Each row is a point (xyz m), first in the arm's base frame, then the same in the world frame.
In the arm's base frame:
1: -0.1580 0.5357 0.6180
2: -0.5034 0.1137 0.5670
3: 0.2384 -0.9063 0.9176
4: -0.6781 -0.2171 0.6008
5: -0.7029 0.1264 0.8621
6: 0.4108 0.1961 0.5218
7: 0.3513 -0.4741 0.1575
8: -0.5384 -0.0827 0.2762
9: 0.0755 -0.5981 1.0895
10: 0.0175 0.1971 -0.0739
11: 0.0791 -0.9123 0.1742
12: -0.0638 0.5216 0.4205
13: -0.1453 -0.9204 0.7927
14: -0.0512 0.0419 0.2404
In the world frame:
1: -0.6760 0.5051 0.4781
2: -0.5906 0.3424 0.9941
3: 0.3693 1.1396 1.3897
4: -0.4980 0.3260 1.3578
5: -0.8538 0.4951 1.1798
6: -0.0633 0.7476 0.3598
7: 0.4993 0.4890 0.8092
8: -0.3538 0.0998 1.0913
9: -0.0080 1.1678 1.3010
10: -0.0374 0.0404 0.4539
11: 0.6096 0.4228 1.3090
12: -0.5203 0.3840 0.3822
13: 0.1994 0.8435 1.6052
14: -0.1200 0.2956 0.6899

